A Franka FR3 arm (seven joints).
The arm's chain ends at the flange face. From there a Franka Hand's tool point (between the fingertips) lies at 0.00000 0.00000 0.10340 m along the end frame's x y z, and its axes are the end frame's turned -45 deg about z.
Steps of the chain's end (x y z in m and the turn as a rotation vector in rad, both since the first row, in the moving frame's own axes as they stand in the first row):
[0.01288, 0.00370, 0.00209, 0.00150, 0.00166, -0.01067]
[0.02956, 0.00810, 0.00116, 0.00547, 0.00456, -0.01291]
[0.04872, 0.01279, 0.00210, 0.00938, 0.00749, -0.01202]
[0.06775, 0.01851, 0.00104, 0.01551, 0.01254, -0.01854]
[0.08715, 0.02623, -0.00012, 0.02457, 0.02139, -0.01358]
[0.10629, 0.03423, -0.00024, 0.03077, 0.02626, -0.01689]
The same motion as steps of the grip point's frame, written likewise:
[0.00672, 0.01173, 0.00209, -0.00011, 0.00223, -0.01067]
[0.01591, 0.02656, 0.00116, 0.00064, 0.00709, -0.01291]
[0.02664, 0.04335, 0.00209, 0.00134, 0.01193, -0.01202]
[0.03687, 0.06076, 0.00102, 0.00210, 0.01983, -0.01854]
[0.04644, 0.07992, -0.00017, 0.00225, 0.03250, -0.01358]
[0.05512, 0.09900, -0.00032, 0.00319, 0.04033, -0.01689]

